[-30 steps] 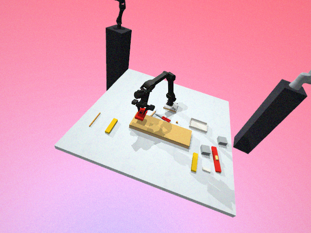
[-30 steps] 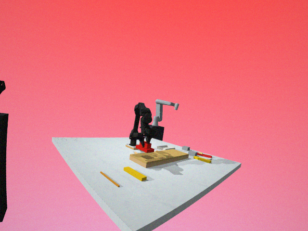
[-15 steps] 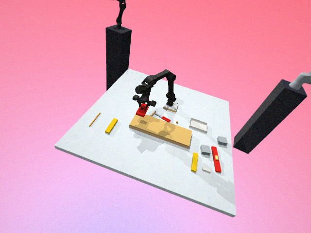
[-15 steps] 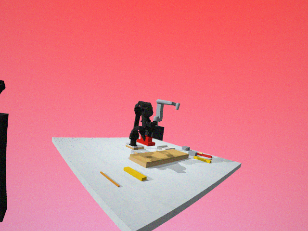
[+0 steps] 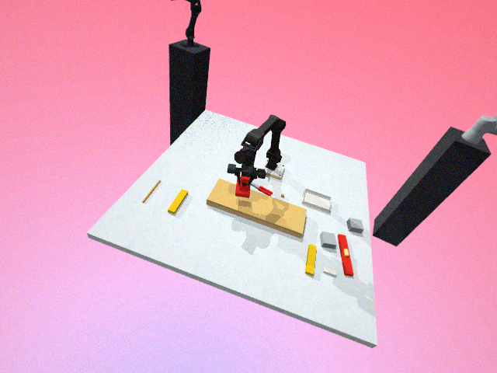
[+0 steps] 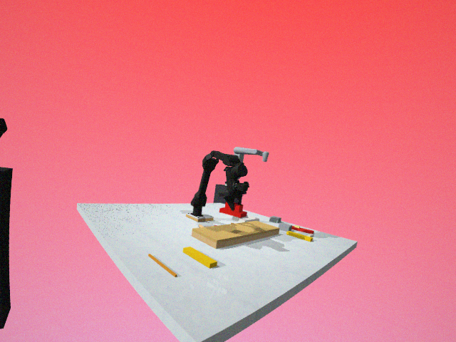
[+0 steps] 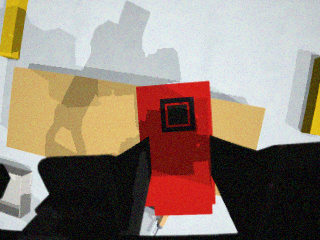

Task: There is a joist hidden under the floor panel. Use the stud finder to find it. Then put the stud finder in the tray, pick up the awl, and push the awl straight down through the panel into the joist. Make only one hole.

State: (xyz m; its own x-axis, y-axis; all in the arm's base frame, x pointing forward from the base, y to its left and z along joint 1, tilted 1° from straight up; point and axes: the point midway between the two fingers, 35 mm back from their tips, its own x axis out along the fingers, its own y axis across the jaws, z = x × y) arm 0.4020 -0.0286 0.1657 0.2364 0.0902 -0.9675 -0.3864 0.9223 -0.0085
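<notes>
Now: the white tray 370 mm to the left of my gripper tip, 300 mm behind it and 140 mm below it. The rest, counted from my gripper tip: awl: 220 mm behind, 150 mm below, 50 mm to the right; red-handled tool: 200 mm behind, 150 mm below, 30 mm to the left; red stud finder: 20 mm above, 10 mm ahead.
</notes>
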